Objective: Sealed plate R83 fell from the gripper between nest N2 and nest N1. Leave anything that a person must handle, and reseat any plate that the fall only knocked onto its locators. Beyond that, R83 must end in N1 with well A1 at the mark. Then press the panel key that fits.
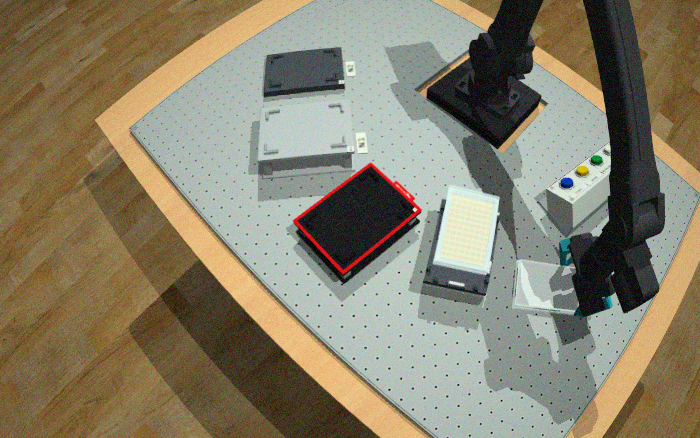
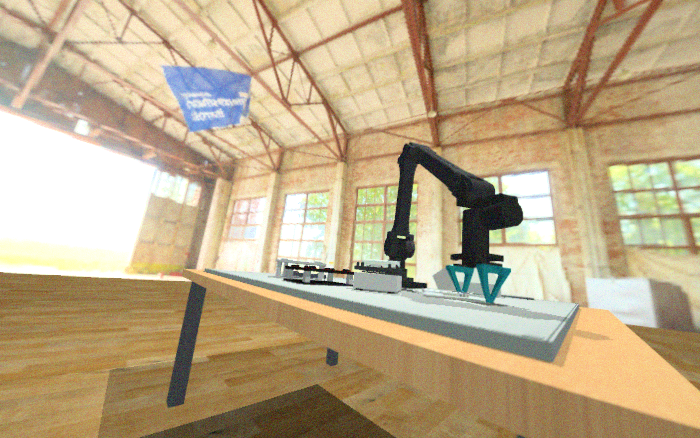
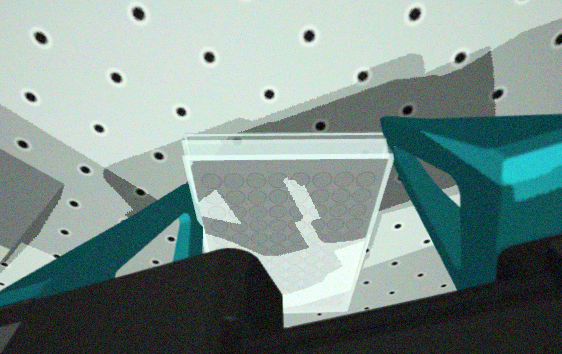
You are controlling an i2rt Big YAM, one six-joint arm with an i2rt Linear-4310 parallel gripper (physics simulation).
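Places are measured from the arm's base along level axes (x ahead, y left, z up), in centimetres.
Pixels of known places: gripper, fingertip midpoint: (image 1: 570, 290) (image 2: 474, 299) (image 3: 283, 164); arm's base, origin of the base link: (image 1: 487, 95).
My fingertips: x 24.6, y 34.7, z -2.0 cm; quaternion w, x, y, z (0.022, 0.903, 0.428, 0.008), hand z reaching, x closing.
Observation:
Ahead of a thing's pixels: the offset from my fingertips to its top centre. "pt": to the spot under its first point. Level surfaces: height alone.
A clear plate {dx +2.5, dy -4.1, dz +1.3 cm} (image 1: 539, 291) (image 3: 285, 230) with faint round well outlines lies flat at the right of the perforated board. My gripper (image 1: 582, 279) (image 2: 475, 297) (image 3: 283, 164) is shut on it, with teal fingers at two opposite sides. No R83 or A1 marking is readable on it. A plate with yellowish wells {dx +6.2, dy -20.8, dz +8.0 cm} (image 1: 467, 229) sits on a dark nest {pt dx +14.2, dy -17.1, dz +5.9 cm} (image 1: 456, 284), whose near end shows. The light grey nest N1 {dx +7.4, dy -53.8, dz +6.4 cm} (image 1: 304, 129) and the dark nest N2 {dx -6.5, dy -68.4, dz +2.2 cm} (image 1: 304, 69) show no plate. The key panel {dx -20.1, dy -6.8, dz +8.3 cm} (image 1: 567, 206) has blue {dx -13.6, dy -11.2, dz +7.4 cm} (image 1: 566, 182), yellow {dx -18.4, dy -9.7, dz +7.4 cm} (image 1: 582, 170) and green {dx -23.2, dy -8.2, dz +7.4 cm} (image 1: 596, 160) keys; my arm hides part.
A black nest with a red rim {dx +13.9, dy -36.4, dz +4.5 cm} (image 1: 358, 219) stands at an angle between N1 and the yellowish plate. The arm's black base (image 1: 477, 111) is behind the panel. The perforated board {dz -0.1 cm} (image 1: 361, 330) has a wooden table edge (image 1: 247, 289) around it.

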